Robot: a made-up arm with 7 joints.
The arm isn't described. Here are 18 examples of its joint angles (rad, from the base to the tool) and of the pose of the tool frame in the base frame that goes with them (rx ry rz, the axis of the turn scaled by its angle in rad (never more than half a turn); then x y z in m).
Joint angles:
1: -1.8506 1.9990 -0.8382 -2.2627 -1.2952 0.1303 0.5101
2: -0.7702 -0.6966 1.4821 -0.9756 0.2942 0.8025 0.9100
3: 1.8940 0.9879 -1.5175 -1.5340 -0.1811 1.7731 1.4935
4: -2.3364 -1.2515 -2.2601 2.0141 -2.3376 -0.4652 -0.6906
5: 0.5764 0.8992 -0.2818 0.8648 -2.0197 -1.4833 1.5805
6: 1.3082 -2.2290 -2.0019 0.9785 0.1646 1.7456 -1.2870
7: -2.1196 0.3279 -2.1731 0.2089 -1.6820 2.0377 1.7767
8: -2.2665 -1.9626 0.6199 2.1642 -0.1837 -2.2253 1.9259
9: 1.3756 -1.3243 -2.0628 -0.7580 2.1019 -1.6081 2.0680
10: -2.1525 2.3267 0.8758 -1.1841 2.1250 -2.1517 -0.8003
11: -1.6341 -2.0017 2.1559 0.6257 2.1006 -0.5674 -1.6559
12: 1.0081 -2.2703 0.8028 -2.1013 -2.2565 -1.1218 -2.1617
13: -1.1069 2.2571 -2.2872 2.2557 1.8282 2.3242 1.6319
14: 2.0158 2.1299 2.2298 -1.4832 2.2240 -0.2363 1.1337
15: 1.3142 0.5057 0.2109 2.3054 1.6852 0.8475 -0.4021
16: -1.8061 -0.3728 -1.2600 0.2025 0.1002 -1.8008 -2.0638
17: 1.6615 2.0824 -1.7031 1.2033 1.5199 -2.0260 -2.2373
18: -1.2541 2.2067 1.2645 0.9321 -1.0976 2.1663 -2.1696
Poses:
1: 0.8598 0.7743 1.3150 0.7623 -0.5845 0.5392
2: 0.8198 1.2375 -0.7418 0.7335 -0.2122 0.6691
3: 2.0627 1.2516 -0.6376 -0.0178 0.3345 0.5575
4: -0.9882 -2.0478 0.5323 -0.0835 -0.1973 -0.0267
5: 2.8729 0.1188 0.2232 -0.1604 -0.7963 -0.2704
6: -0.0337 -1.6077 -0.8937 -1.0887 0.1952 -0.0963
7: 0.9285 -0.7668 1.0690 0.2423 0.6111 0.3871
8: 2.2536 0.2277 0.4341 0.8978 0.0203 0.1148
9: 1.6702 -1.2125 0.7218 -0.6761 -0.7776 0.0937
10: 0.3828 -0.1031 -0.9266 0.4022 -0.4169 -0.0451
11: 0.0523 0.4791 1.0042 0.4239 -0.2681 0.0236
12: -1.0753 -0.3865 0.3454 -0.4037 -0.6451 -0.1716
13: -1.3337 -2.2397 1.4913 0.2802 0.0967 -0.0478
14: 0.1262 -1.5430 -1.6469 -0.2872 0.9450 0.0065
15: 1.5684 -0.0744 2.1081 -0.0226 -0.6078 0.1979
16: -1.8871 -1.1114 1.0071 0.6928 0.4597 0.3361
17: -0.3339 -1.9572 -2.3699 -0.7244 0.0452 0.1899
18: 0.2198 0.8545 2.7608 0.3705 0.4306 0.0837
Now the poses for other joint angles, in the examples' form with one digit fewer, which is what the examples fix.
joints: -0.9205 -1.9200 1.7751 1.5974 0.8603 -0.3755 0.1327
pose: -2.087 -1.455 0.738 -0.161 -0.433 -0.071
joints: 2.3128 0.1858 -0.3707 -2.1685 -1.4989 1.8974 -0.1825
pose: 0.994 -1.202 -1.619 -0.948 0.210 0.805
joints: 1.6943 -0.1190 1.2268 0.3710 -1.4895 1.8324 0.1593
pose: -1.032 -0.817 -0.575 -0.175 0.649 0.205
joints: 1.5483 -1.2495 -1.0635 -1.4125 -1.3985 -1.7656 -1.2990
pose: -0.281 -2.536 -1.310 -0.701 -0.547 -0.180
